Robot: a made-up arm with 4 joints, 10 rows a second.
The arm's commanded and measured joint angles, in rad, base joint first. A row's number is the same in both.
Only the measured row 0 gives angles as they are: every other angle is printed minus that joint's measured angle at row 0.
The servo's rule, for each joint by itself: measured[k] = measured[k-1] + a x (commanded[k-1-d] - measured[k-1]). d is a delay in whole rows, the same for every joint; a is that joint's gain. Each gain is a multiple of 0.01, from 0.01 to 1. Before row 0 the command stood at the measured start. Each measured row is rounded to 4 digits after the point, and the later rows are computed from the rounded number. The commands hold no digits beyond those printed.
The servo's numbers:
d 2
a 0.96 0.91 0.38 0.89
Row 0, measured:
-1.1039, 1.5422, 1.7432, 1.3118
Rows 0 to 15, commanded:
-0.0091, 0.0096, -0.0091, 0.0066
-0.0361, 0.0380, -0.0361, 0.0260
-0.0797, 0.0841, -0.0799, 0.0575
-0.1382, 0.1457, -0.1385, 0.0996
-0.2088, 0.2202, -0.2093, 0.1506
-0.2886, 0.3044, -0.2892, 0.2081
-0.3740, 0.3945, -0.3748, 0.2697
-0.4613, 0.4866, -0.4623, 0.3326
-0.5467, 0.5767, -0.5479, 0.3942
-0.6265, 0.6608, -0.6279, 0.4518
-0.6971, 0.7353, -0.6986, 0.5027
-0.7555, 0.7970, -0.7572, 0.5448
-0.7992, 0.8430, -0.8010, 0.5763
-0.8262, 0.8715, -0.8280, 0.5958
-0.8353, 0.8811, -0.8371, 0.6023
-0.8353, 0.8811, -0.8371, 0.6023
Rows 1 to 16, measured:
0.0000, 0.0000, 0.0000, 0.0000
0.0000, 0.0000, 0.0000, 0.0000
-0.0087, 0.0087, -0.0035, 0.0059
-0.0350, 0.0354, -0.0159, 0.0238
-0.0779, 0.0797, -0.0402, 0.0538
-0.1358, 0.1398, -0.0776, 0.0946
-0.2059, 0.2130, -0.1276, 0.1444
-0.2853, 0.2962, -0.1890, 0.2011
-0.3705, 0.3857, -0.2596, 0.2622
-0.4577, 0.4775, -0.3366, 0.3249
-0.5431, 0.5678, -0.4169, 0.3866
-0.6232, 0.6524, -0.4971, 0.4446
-0.6941, 0.7278, -0.5737, 0.4963
-0.7530, 0.7908, -0.6434, 0.5395
-0.7974, 0.8383, -0.7033, 0.5723
-0.8250, 0.8685, -0.7507, 0.5932

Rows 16 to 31, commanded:
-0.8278, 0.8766, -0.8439, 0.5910
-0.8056, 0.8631, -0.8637, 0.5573
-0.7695, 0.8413, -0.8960, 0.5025
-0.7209, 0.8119, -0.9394, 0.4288
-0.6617, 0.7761, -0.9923, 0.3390
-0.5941, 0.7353, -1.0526, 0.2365
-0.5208, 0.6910, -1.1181, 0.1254
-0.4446, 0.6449, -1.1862, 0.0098
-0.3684, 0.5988, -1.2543, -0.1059
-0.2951, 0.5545, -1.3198, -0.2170
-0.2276, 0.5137, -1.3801, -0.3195
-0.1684, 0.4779, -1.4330, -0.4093
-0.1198, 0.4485, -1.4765, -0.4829
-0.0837, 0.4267, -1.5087, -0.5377
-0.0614, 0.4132, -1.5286, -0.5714
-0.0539, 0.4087, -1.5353, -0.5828
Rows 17 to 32, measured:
-0.8349, 0.8800, -0.7835, 0.6013
-0.8353, 0.8810, -0.8039, 0.6022
-0.8281, 0.8770, -0.8191, 0.5922
-0.8065, 0.8644, -0.8360, 0.5611
-0.7710, 0.8434, -0.8588, 0.5089
-0.7229, 0.8147, -0.8894, 0.4376
-0.6641, 0.7796, -0.9285, 0.3498
-0.5969, 0.7393, -0.9757, 0.2490
-0.5238, 0.6953, -1.0298, 0.1390
-0.4478, 0.6494, -1.0892, 0.0240
-0.3716, 0.6034, -1.1519, -0.0916
-0.2982, 0.5589, -1.2157, -0.2032
-0.2304, 0.5178, -1.2782, -0.3067
-0.1709, 0.4815, -1.3370, -0.3980
-0.1218, 0.4515, -1.3900, -0.4736
-0.0852, 0.4289, -1.4351, -0.5306

